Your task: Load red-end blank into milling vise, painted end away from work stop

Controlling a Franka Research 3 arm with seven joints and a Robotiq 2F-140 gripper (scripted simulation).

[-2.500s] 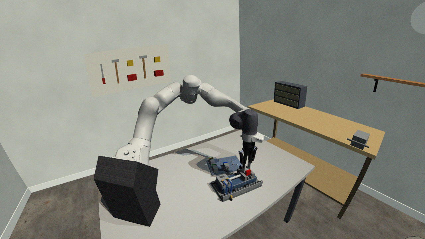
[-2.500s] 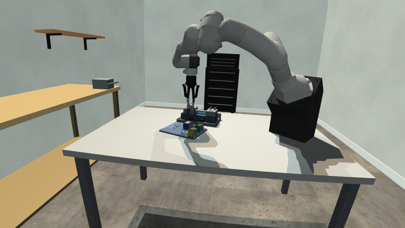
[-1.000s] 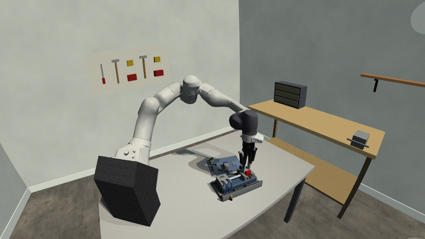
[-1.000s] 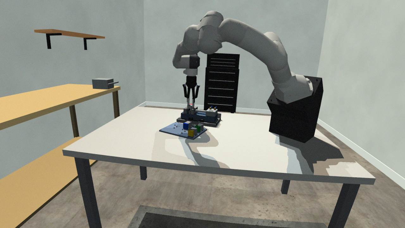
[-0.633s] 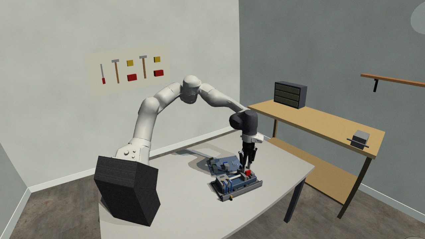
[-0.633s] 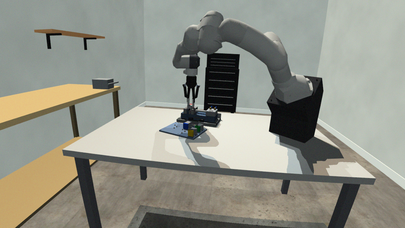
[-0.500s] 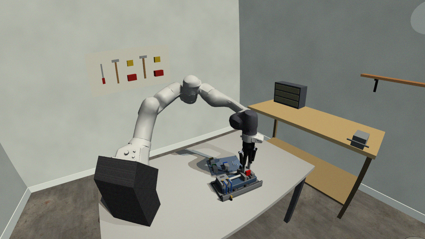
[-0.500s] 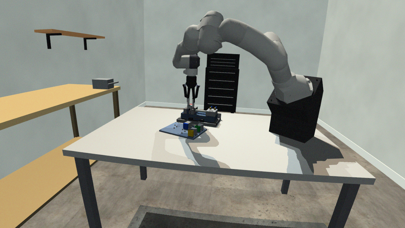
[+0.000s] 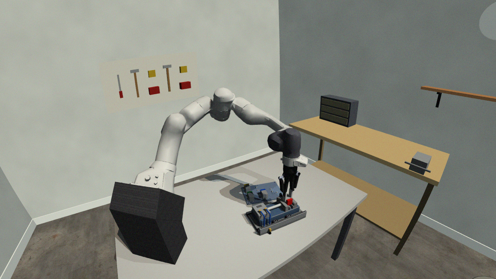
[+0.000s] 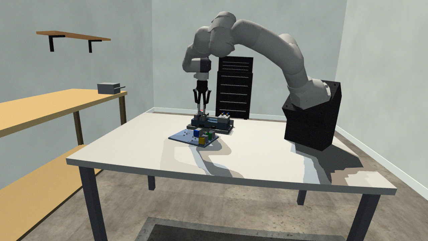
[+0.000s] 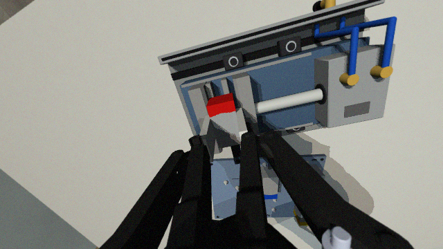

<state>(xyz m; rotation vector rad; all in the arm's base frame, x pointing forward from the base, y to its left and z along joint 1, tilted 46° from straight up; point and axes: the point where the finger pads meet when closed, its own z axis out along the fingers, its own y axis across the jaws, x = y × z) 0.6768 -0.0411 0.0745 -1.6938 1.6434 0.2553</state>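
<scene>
Right now my hand is 3 cm short of the fixed jaw, 1 cm to the right of it and 6 cm above it. The rest, counted from my hand: vise: 7 cm behind, 1 cm to the right, 9 cm below; moving jaw: 3 cm behind, 6 cm below; white rod: 9 cm behind, 1 cm to the right, 6 cm below.
</scene>
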